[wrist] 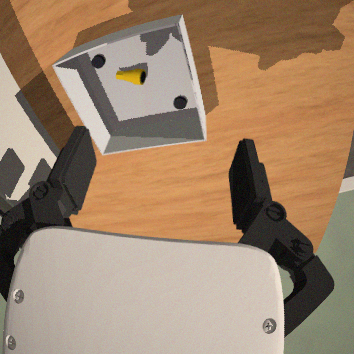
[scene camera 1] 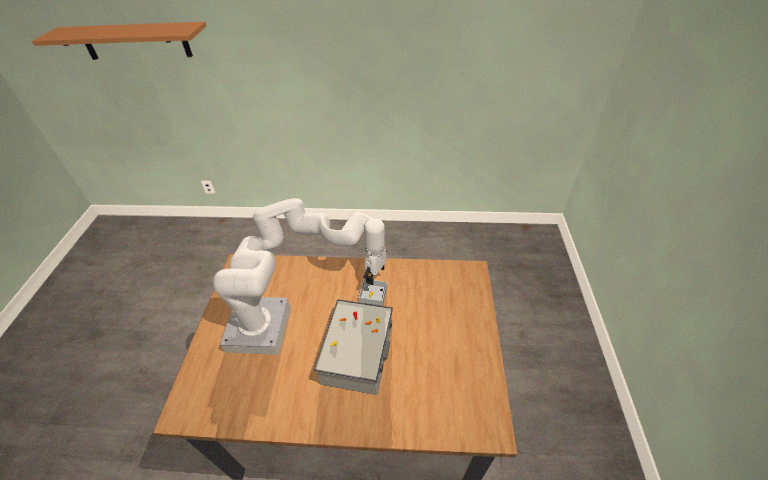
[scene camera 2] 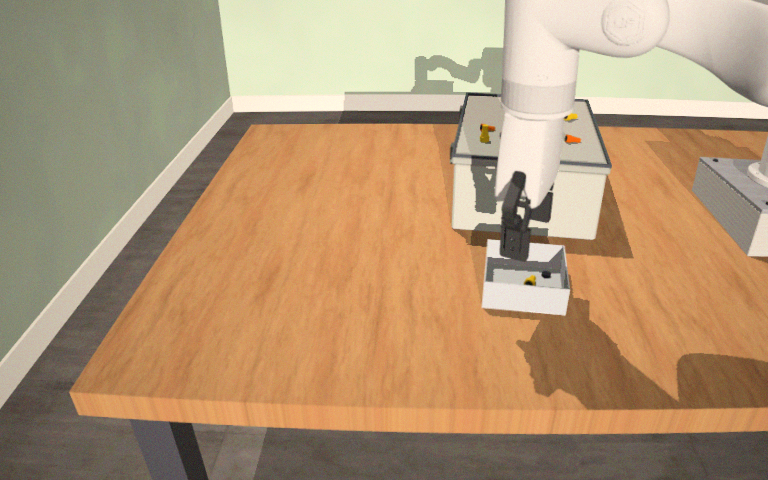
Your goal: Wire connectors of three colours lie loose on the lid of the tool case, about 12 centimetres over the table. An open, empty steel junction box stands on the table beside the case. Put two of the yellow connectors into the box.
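Places are measured from the arm's base along level axes (x ahead, y left, z up), in millimetres.
Pixels of known places: gripper, fingertip midpoint: [wrist: 161, 148] [scene camera 1: 375, 276] [scene camera 2: 525, 238]; arm's base, link origin: [scene camera 1: 254, 322].
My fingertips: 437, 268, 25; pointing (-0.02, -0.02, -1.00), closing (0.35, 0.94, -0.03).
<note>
Ahead of a thing's pixels: the offset from my fingertips to its top centre, as dx, dy, dz. Level surfaces: height alone.
A yellow connector @(-17, -35, -75) [scene camera 1: 371, 294] [scene camera 2: 530, 280] [wrist: 132, 76] lies on its side on the floor of the steel junction box @(-8, -31, -54) [scene camera 1: 372, 302] [scene camera 2: 525, 300] [wrist: 86, 105]. My gripper [wrist: 161, 148] is wide open and empty, above the box; in scene camera 2 one dark finger shows over the box's rear wall. Two more yellow connectors lie on the case lid [scene camera 1: 353, 359] [scene camera 2: 583, 155]: one @(-93, -351, +42) [scene camera 1: 334, 343] [scene camera 2: 570, 117] near the lid's robot side, another @(+49, -235, +51) [scene camera 1: 378, 320] [scene camera 2: 484, 134] near its opposite edge, close to orange ones.
A red connector @(-38, -224, +43) [scene camera 1: 355, 315] and several orange connectors @(-83, -246, +39) [scene camera 1: 342, 319] [scene camera 2: 572, 139] lie on the lid. The tool case [scene camera 1: 346, 384] [scene camera 2: 529, 198] [wrist: 15, 105] stands beside the box on the wooden table @(dz -92) [scene camera 1: 447, 362] [scene camera 2: 283, 283]. The arm hides part of the lid in scene camera 2.
</note>
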